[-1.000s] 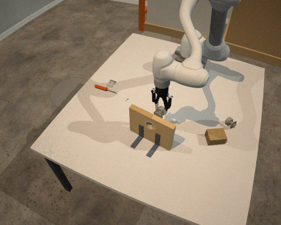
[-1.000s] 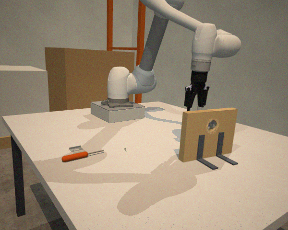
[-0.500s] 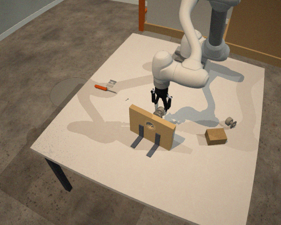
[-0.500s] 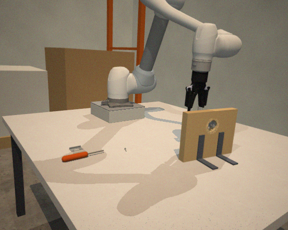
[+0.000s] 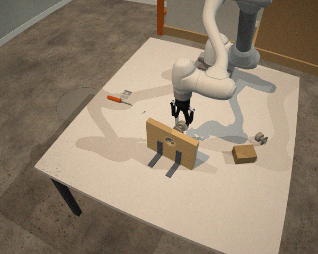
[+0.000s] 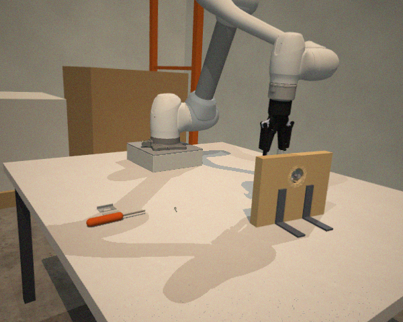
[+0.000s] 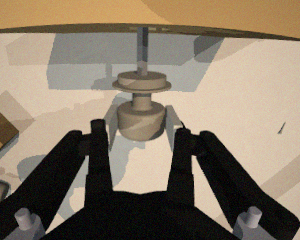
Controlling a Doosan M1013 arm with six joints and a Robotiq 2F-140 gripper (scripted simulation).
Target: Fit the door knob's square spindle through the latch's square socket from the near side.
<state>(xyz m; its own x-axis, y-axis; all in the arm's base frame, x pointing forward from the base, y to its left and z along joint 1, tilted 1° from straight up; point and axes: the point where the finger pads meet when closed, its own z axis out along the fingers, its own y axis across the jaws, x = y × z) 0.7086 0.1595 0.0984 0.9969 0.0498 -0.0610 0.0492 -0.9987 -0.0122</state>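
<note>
Now: the latch socket 11 cm ahead of my hand, 1 cm to the left of it and 3 cm below it. The rest, counted from my hand: door knob: 3 cm ahead, 3 cm below; then tiny screw: 8 cm behind, 34 cm to the right, 18 cm below; then wooden panel: 11 cm ahead, 1 cm to the left, 5 cm below.
</note>
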